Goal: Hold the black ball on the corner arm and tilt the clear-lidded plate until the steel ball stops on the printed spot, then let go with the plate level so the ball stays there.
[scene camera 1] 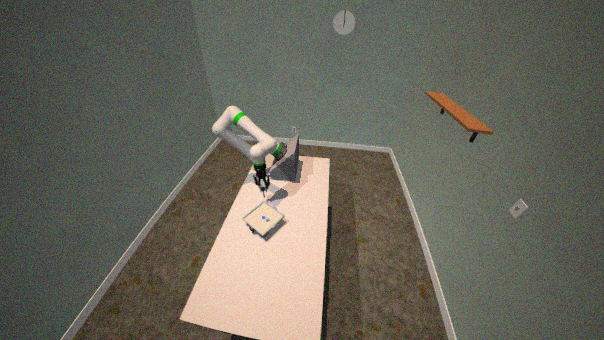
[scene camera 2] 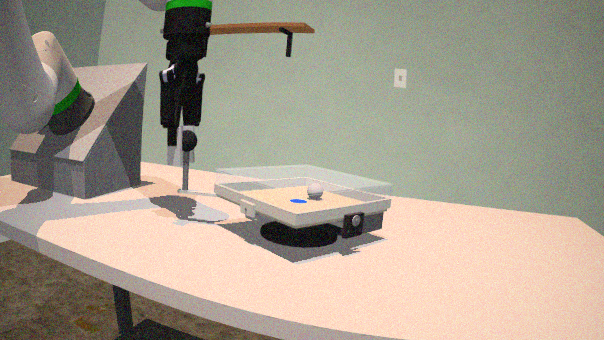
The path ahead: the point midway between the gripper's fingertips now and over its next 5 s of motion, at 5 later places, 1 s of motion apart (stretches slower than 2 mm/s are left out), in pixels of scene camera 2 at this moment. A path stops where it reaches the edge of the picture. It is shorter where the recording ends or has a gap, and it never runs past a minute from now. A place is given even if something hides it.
The gripper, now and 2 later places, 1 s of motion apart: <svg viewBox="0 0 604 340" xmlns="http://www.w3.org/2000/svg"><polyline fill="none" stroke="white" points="181,163 180,164 181,144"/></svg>
